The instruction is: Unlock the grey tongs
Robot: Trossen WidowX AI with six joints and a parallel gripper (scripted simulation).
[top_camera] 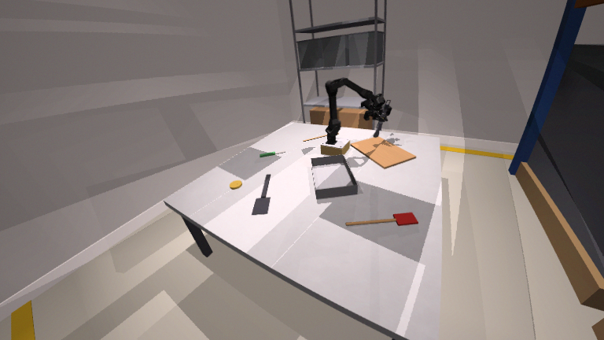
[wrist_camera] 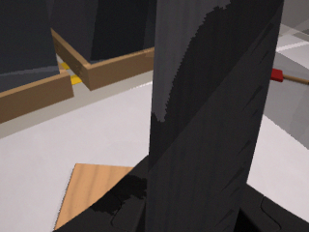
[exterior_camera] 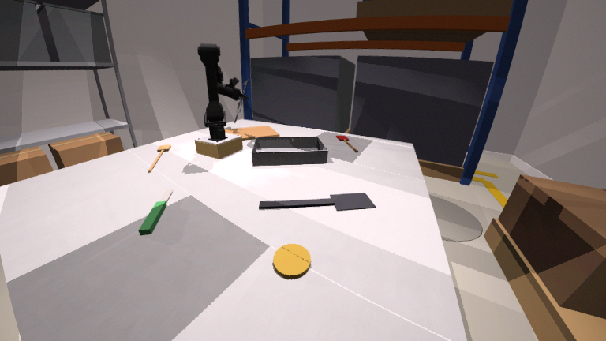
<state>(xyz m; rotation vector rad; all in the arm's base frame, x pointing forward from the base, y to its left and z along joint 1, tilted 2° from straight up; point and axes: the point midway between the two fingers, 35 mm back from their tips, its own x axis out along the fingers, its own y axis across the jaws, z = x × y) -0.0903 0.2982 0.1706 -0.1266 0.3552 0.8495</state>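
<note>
Right now the wooden board is 210 mm below my gripper tip, 20 mm to the right of it and 20 mm behind it. The rest, counted from my gripper tip: red spatula (570 mm ahead, 210 mm below, 110 mm to the left); roasting tin (370 mm ahead, 210 mm to the right, 190 mm below); green-handled tool (700 mm to the right, 240 mm ahead, 210 mm below).
</note>
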